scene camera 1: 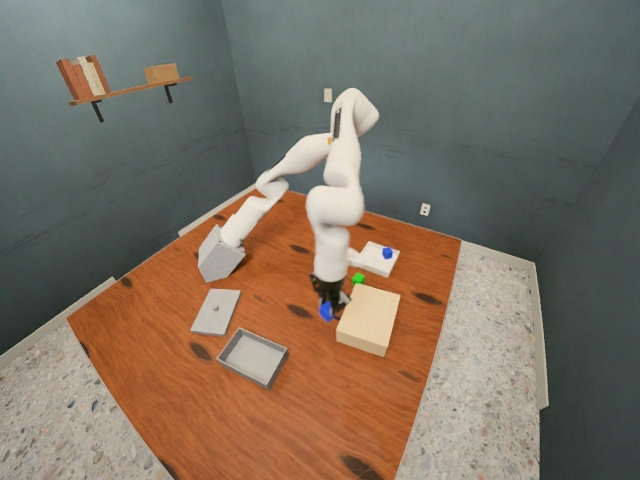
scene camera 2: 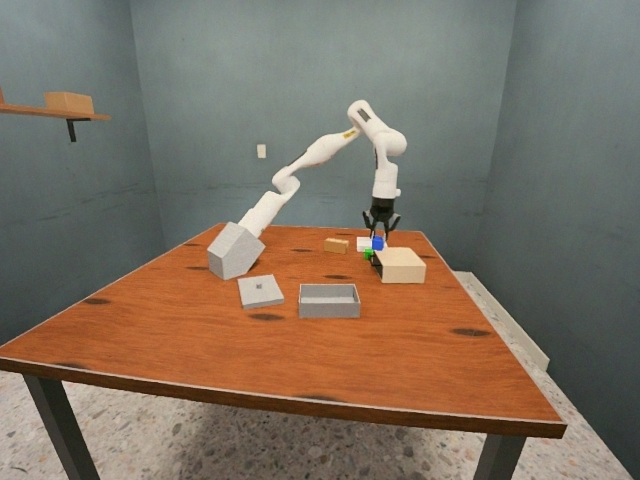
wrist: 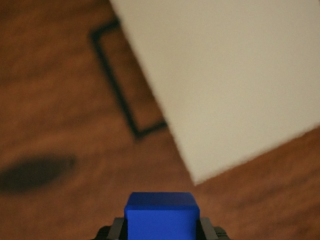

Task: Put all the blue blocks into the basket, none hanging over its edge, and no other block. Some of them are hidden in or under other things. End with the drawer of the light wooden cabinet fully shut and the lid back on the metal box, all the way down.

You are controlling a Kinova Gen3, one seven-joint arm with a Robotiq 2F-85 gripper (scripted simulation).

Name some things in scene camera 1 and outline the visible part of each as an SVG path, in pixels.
My gripper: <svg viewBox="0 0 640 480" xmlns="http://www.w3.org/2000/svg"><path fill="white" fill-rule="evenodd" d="M316 270L311 273L315 290L320 293L321 305L328 302L328 299L332 304L331 315L334 316L354 300L352 296L348 297L345 293L348 274L340 280L332 281L322 278Z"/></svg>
A light wooden cabinet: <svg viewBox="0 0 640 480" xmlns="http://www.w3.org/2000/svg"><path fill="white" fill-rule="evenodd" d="M356 283L351 294L354 300L346 307L342 318L337 316L334 318L340 320L336 329L336 341L384 357L400 295Z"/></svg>
